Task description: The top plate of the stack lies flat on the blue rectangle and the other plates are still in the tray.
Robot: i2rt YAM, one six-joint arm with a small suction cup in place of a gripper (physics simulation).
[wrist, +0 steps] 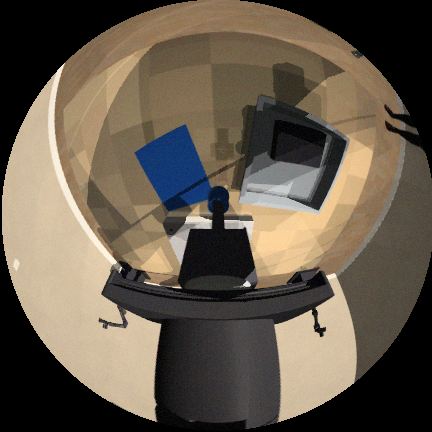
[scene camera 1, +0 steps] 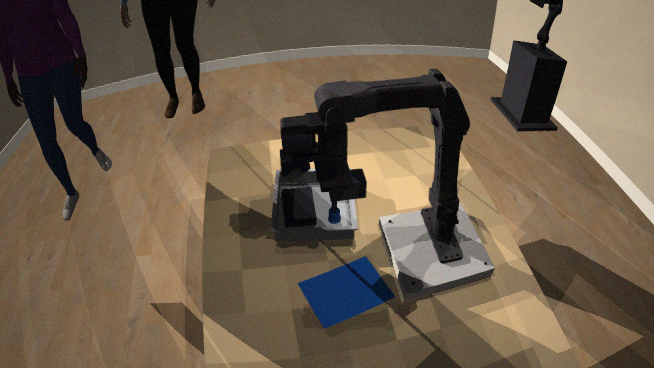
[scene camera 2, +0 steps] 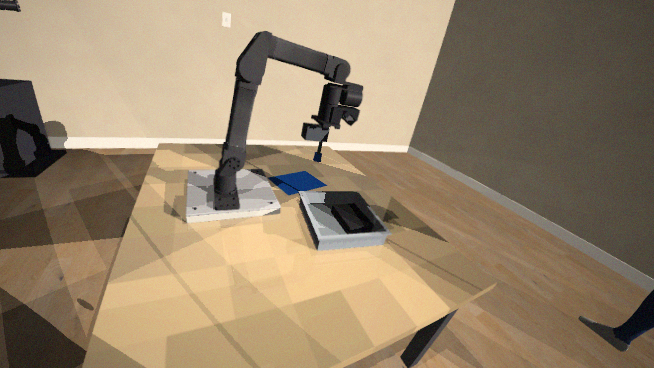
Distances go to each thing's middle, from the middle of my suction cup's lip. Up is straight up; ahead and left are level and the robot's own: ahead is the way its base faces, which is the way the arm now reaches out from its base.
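Labels:
The grey tray (scene camera 2: 327, 234) is 180 mm to the right of my suction cup, 30 mm ahead of it and 130 mm below it. As for the blue rectangle (scene camera 1: 337, 295), my suction cup is 120 mm to the right of it, 10 mm past it and 150 mm above it.

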